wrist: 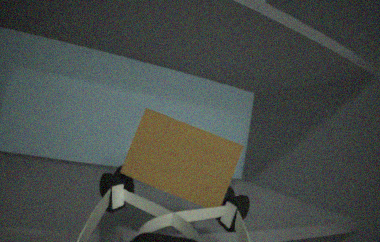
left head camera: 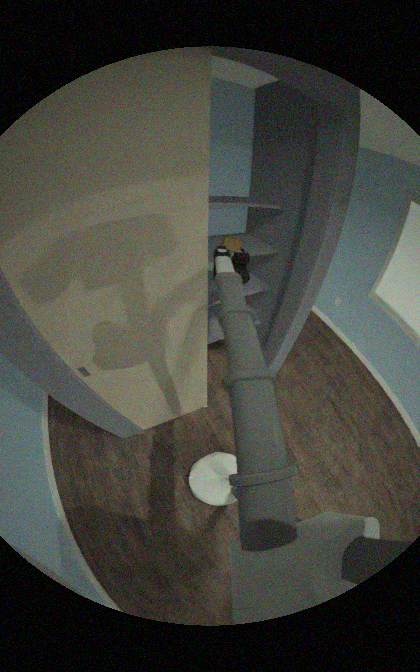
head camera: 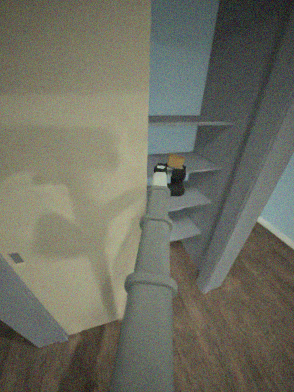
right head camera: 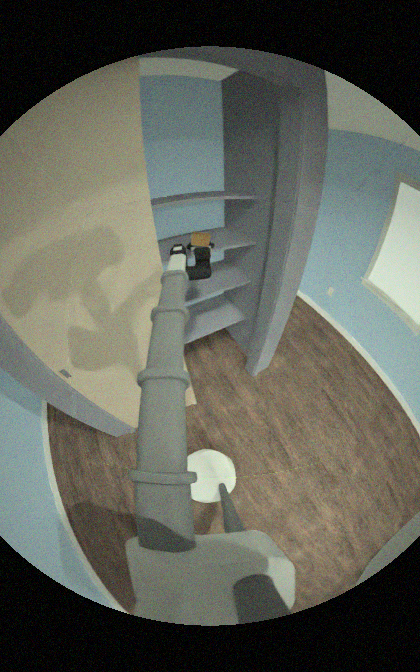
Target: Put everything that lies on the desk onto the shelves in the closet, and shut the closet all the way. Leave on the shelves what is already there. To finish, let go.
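An orange-brown box (head camera: 176, 161) (left head camera: 233, 244) (right head camera: 201, 239) (wrist: 182, 157) is held between the two black fingertips of my gripper (right head camera: 201, 246) (wrist: 173, 190), turned slightly in the wrist view. The gripper is shut on it, inside the closet opening. In the wrist view a shelf underside (wrist: 150, 47) spans above the box, and a lower shelf (wrist: 300, 210) shows below and behind it. Whether the box touches that shelf I cannot tell. The beige closet door (head camera: 75, 115) (left head camera: 115, 200) (right head camera: 75, 200) covers the left part; the right part is open. The desk does not show.
The top shelf (head camera: 192, 120) (right head camera: 200, 198) crosses above the gripper; lower shelves (right head camera: 220, 316) lie beneath. The closet's right side wall (head camera: 235, 100) and front post (right head camera: 280, 310) stand right of the arm. The door's free edge is close left of the wrist. A white disc (right head camera: 212, 475) shows low down.
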